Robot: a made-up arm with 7 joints. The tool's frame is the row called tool.
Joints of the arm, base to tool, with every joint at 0 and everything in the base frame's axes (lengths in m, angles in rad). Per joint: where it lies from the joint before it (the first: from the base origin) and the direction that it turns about. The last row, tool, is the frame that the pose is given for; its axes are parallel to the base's.
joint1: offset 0.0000 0.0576 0.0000 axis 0 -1 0
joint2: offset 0.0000 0.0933 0.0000 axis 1 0 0
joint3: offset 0.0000 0.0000 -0.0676 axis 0 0 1
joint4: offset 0.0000 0.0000 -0.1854 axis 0 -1 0
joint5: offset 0.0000 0.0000 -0.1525 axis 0 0 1
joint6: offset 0.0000 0.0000 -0.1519 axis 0 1 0
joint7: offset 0.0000 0.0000 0.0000 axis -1 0 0
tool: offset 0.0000 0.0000 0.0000
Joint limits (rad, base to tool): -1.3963..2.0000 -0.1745..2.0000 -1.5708..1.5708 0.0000..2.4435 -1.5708..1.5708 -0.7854..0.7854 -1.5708..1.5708
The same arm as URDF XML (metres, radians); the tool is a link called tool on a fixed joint. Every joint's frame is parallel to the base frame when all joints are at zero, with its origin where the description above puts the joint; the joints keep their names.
<robot name="arm">
  <joint name="joint1" type="revolute">
    <parent link="base"/>
    <child link="link1"/>
    <origin xyz="0 0.0576 0"/>
    <axis xyz="0 -1 0"/>
    <limit lower="-1.3963" upper="2"/>
  </joint>
  <joint name="joint2" type="revolute">
    <parent link="link1"/>
    <child link="link2"/>
    <origin xyz="0 0.0933 0"/>
    <axis xyz="1 0 0"/>
    <limit lower="-0.1745" upper="2"/>
  </joint>
  <joint name="joint3" type="revolute">
    <parent link="link2"/>
    <child link="link3"/>
    <origin xyz="0 0 -0.0676"/>
    <axis xyz="0 0 1"/>
    <limit lower="-1.5708" upper="1.5708"/>
  </joint>
  <joint name="joint4" type="revolute">
    <parent link="link3"/>
    <child link="link4"/>
    <origin xyz="0 0 -0.1854"/>
    <axis xyz="0 -1 0"/>
    <limit lower="0" upper="2.4435"/>
  </joint>
  <joint name="joint5" type="revolute">
    <parent link="link4"/>
    <child link="link5"/>
    <origin xyz="0 0 -0.1525"/>
    <axis xyz="0 0 1"/>
    <limit lower="-1.5708" upper="1.5708"/>
  </joint>
  <joint name="joint6" type="revolute">
    <parent link="link5"/>
    <child link="link6"/>
    <origin xyz="0 0 -0.1519"/>
    <axis xyz="0 1 0"/>
    <limit lower="-0.7854" upper="0.7854"/>
  </joint>
  <joint name="joint7" type="revolute">
    <parent link="link6"/>
    <child link="link7"/>
    <origin xyz="0 0 0"/>
    <axis xyz="-1 0 0"/>
    <limit lower="-1.5708" upper="1.5708"/>
  </joint>
  <joint name="tool_fixed" type="fixed">
    <parent link="link7"/>
    <child link="tool"/>
    <origin xyz="0 0 0"/>
  </joint>
  <link name="base"/>
  <link name="link1"/>
  <link name="link2"/>
  <link name="link3"/>
  <link name="link4"/>
  <link name="link5"/>
  <link name="link6"/>
  <link name="link7"/>
  <link name="tool"/>
</robot>

